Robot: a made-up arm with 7 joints.
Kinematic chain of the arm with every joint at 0, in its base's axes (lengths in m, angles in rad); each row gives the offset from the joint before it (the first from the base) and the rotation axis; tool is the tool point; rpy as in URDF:
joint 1: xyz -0.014 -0.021 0.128 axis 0 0.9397 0.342
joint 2: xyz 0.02 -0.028 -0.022 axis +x
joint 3: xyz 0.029 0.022 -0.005 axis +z
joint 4: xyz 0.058 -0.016 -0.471 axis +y
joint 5: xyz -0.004 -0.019 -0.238 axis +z
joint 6: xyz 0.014 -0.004 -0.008 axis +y
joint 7: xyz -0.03 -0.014 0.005 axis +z
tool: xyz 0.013 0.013 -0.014 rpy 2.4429 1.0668 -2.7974
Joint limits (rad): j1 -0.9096..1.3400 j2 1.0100..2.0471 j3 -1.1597..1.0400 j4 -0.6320..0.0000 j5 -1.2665..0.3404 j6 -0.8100..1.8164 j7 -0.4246..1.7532
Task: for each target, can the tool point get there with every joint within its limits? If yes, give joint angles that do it. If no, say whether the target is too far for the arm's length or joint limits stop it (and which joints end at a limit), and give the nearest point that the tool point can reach.
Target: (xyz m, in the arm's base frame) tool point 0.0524 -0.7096 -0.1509
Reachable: no: joint limits stop it (at a limit: joint 1, joint 2, joint 3, joint 4, joint 6, joint 7) | nearest point 0.5207 0.2922 -0.0828 | short by 1.108 m
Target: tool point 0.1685 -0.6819 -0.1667
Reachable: no: joint limits stop it (at a limit: joint 1, joint 2, joint 3, joint 4, joint 6, joint 7) | nearest point 0.5209 0.2921 -0.0823 | short by 1.039 m
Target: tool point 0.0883 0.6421 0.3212
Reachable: yes | joints -0.4633 1.8810 -0.6944 -0.0576 -0.6808 0.3616 -0.1711
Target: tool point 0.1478 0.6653 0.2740
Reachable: yes | joints -0.4379 1.7516 -0.3674 -0.1183 -0.8234 -0.2885 1.4001
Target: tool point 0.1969 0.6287 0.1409
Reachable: yes | joints -0.2184 1.5404 0.1317 -0.3133 -1.0689 0.8444 1.4700
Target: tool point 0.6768 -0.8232 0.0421
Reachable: no: too far | nearest point 0.5463 0.2903 -0.0227 | short by 1.123 m
